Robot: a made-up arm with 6 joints. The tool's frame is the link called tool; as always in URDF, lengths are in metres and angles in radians. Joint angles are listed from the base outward.
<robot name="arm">
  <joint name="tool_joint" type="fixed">
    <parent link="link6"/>
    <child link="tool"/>
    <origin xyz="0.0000 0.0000 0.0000" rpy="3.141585 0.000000 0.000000"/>
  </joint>
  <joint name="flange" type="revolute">
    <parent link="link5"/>
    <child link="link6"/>
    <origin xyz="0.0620 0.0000 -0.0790" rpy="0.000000 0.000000 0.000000"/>
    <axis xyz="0 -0.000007 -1"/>
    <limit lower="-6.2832" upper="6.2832"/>
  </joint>
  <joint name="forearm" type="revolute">
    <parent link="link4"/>
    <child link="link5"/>
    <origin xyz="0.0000 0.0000 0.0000" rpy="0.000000 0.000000 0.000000"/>
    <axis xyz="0 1 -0.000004"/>
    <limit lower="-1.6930" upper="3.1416"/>
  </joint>
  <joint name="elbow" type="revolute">
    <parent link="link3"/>
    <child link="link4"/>
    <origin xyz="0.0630 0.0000 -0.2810" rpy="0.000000 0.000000 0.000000"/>
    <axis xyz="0 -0.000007 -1"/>
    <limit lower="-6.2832" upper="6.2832"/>
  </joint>
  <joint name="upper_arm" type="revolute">
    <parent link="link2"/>
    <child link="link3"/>
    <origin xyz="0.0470 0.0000 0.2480" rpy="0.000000 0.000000 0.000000"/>
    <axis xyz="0 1 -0.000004"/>
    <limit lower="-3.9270" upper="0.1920"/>
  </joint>
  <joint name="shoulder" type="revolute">
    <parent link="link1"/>
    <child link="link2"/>
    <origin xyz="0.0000 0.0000 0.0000" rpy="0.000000 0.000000 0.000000"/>
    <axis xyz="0 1 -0.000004"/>
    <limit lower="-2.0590" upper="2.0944"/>
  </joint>
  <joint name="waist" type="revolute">
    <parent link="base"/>
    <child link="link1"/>
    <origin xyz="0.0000 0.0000 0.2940" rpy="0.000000 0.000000 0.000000"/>
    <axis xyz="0 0 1"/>
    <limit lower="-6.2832" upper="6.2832"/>
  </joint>
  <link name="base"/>
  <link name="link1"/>
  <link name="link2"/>
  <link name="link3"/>
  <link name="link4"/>
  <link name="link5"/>
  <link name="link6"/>
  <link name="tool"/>
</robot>
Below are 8 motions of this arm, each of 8 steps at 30 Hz.
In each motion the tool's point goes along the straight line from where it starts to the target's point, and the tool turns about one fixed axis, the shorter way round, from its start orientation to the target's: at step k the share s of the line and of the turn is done. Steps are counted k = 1, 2, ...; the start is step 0. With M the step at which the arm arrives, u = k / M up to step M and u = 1 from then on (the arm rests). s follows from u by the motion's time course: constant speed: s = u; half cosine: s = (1 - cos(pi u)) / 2; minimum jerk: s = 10 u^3 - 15 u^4 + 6 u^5.
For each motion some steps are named. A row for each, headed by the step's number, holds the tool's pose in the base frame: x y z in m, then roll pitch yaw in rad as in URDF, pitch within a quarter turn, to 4 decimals.
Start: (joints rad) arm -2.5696 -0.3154 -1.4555 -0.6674 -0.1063 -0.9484
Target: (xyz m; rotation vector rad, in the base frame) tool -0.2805 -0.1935 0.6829 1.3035 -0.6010 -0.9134
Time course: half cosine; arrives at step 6
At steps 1, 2, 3, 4, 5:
1: -0.2246 -0.1935 0.7270 1.2930 0.0625 -0.9515
2: -0.2356 -0.1935 0.7183 1.3088 0.0725 -0.9621
3: -0.2505 -0.1935 0.7065 1.3303 0.0863 -0.9764
4: -0.2655 -0.1935 0.6947 1.3515 0.1005 -0.9905
5: -0.2765 -0.1935 0.6861 1.3670 0.1110 -1.0005

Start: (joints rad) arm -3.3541 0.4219 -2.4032 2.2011 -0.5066 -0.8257
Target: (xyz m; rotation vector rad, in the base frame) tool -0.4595 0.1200 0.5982 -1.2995 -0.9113 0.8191
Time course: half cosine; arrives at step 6
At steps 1, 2, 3, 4, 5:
1: -0.4123 0.1617 0.6339 -1.4866 -0.0932 0.9578
2: -0.4216 0.1535 0.6269 -1.4949 -0.0938 0.9907
3: -0.4342 0.1424 0.6173 -1.5063 -0.0943 1.0357
4: -0.4469 0.1312 0.6078 -1.5176 -0.0942 1.0806
5: -0.4561 0.1230 0.6008 -1.5259 -0.0938 1.1135

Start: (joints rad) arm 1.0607 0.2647 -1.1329 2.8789 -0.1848 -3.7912
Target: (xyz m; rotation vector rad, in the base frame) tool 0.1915 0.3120 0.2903 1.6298 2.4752 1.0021
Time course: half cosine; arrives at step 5
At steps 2, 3, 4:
2: 0.1952 0.3122 0.2895 2.5524 -0.3565 2.0696
3: 0.1935 0.3121 0.2899 2.5596 -0.3436 2.0721
4: 0.1920 0.3120 0.2902 2.5655 -0.3332 2.0742

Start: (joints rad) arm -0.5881 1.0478 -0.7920 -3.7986 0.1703 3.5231
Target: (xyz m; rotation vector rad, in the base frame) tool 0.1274 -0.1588 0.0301 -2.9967 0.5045 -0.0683
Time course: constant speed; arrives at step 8
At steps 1, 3, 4, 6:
1: 0.1250 -0.1232 0.0155 -3.0128 0.0742 -0.3221
3: 0.1257 -0.1334 0.0197 -3.0189 0.0453 -0.3260
4: 0.1260 -0.1385 0.0218 -3.0219 0.0308 -0.3279
6: 0.1267 -0.1486 0.0259 -3.0278 0.0017 -0.3316

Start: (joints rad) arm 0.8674 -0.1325 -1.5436 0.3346 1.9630 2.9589
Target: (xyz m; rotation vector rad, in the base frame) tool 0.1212 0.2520 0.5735 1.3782 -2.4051 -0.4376
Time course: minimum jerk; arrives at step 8
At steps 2, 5, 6, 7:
2: 0.1782 0.2655 0.5526 2.7507 -0.1924 -1.9790
5: 0.1387 0.2561 0.5671 2.7178 -0.1511 -2.0426
6: 0.1278 0.2536 0.5711 2.7082 -0.1401 -2.0603
7: 0.1222 0.2522 0.5731 2.7033 -0.1345 -2.0694

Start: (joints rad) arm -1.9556 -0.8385 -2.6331 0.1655 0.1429 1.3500
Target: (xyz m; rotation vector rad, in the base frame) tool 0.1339 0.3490 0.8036 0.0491 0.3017 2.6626
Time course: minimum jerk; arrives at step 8
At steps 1, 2, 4, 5, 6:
1: 0.1345 0.3540 0.8064 0.1906 -0.0119 2.6961
2: 0.1344 0.3535 0.8062 0.1934 -0.0094 2.6946
4: 0.1342 0.3515 0.8050 0.2061 0.0016 2.6876
5: 0.1341 0.3504 0.8044 0.2132 0.0079 2.6836
6: 0.1340 0.3495 0.8039 0.2187 0.0127 2.6807

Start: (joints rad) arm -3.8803 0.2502 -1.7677 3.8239 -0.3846 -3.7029
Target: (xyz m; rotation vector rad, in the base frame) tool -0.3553 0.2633 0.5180 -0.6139 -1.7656 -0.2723
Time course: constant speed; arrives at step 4
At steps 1, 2, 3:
1: -0.3590 0.2561 0.5048 -2.7017 -1.2013 2.1778
2: -0.3578 0.2585 0.5092 -2.7044 -1.2178 2.1713
3: -0.3565 0.2609 0.5136 -2.7070 -1.2343 2.1647

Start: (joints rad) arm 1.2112 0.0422 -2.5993 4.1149 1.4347 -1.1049
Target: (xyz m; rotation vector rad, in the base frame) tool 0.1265 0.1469 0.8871 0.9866 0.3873 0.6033
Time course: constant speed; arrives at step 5
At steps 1, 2, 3, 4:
1: 0.1155 0.1381 0.8900 1.1169 0.0518 0.7300
2: 0.1183 0.1403 0.8893 1.0980 0.0481 0.7189
3: 0.1210 0.1425 0.8886 1.0791 0.0442 0.7078
4: 0.1238 0.1447 0.8878 1.0603 0.0400 0.6968

